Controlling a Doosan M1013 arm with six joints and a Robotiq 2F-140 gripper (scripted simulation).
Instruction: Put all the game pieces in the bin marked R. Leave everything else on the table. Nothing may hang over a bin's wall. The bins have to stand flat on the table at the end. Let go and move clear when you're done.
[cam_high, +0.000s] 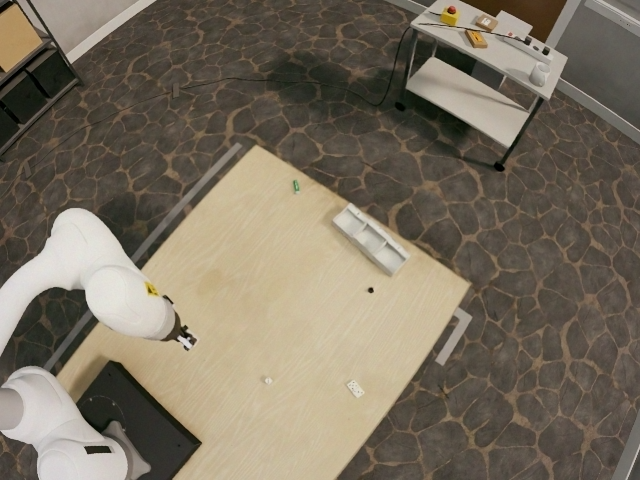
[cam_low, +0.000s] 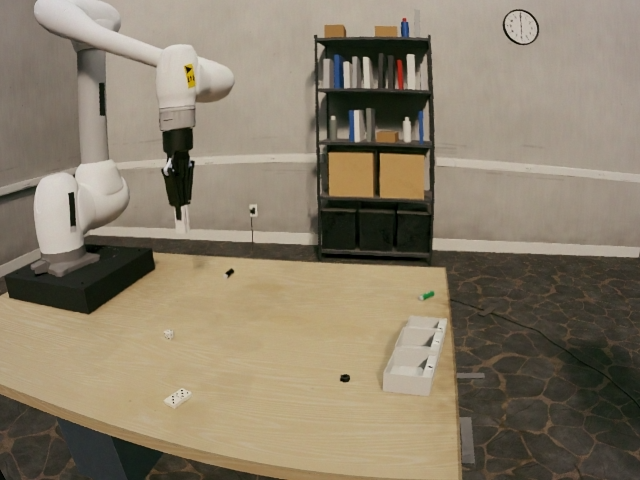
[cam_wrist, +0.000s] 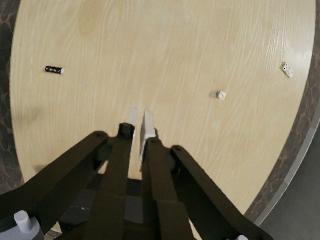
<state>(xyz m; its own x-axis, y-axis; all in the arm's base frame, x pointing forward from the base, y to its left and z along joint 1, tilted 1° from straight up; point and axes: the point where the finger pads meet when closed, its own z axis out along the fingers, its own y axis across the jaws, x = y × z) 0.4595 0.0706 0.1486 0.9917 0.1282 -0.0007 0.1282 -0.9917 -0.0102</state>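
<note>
Right now the bin is 580 mm ahead of my hand, 200 mm below it and 80 mm to the right of it. Round my hand: white die (210 mm below, 180 mm to the right, 60 mm ahead); white domino (370 mm to the right, 230 mm ahead, 210 mm below); black battery (210 mm to the left, 210 mm below, 10 mm behind).
</note>
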